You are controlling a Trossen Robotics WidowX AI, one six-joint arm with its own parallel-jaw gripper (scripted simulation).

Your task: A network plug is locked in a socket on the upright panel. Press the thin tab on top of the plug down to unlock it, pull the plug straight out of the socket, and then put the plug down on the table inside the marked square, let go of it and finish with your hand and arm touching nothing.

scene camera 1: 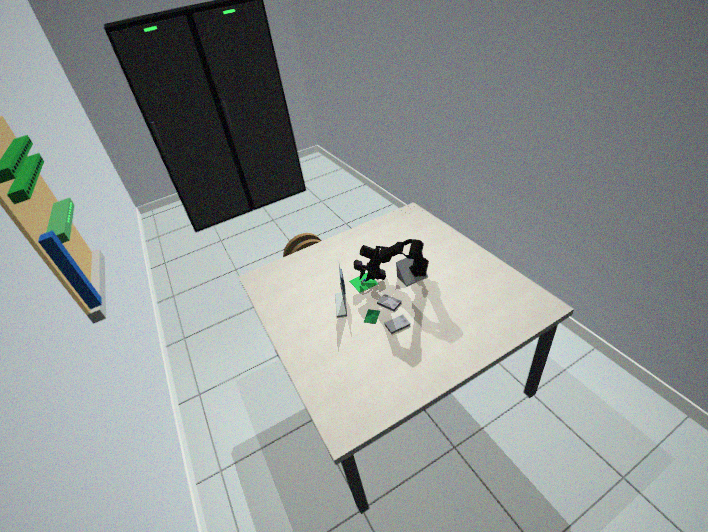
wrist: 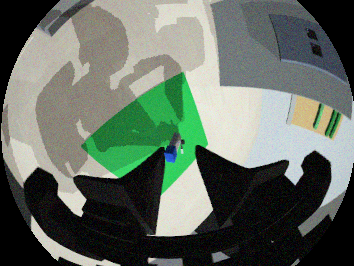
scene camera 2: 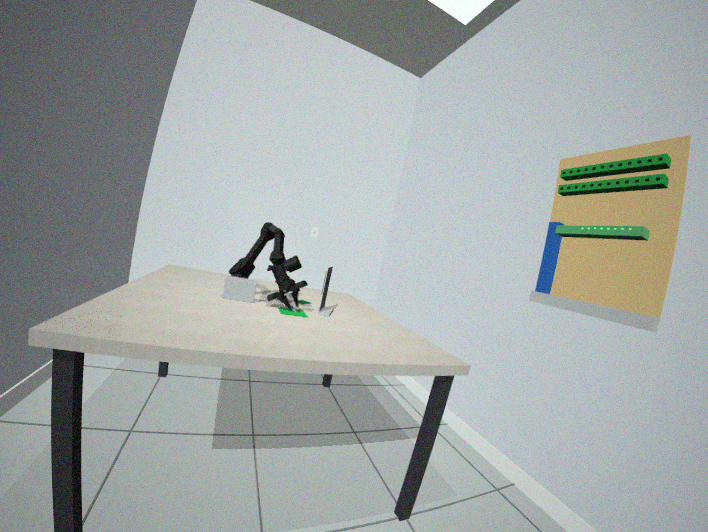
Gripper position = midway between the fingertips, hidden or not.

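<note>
My gripper (wrist: 180, 150) is in my sight. I see a grey panel (wrist: 273, 52) as well, and with it a green marked square (wrist: 129, 137).
</note>
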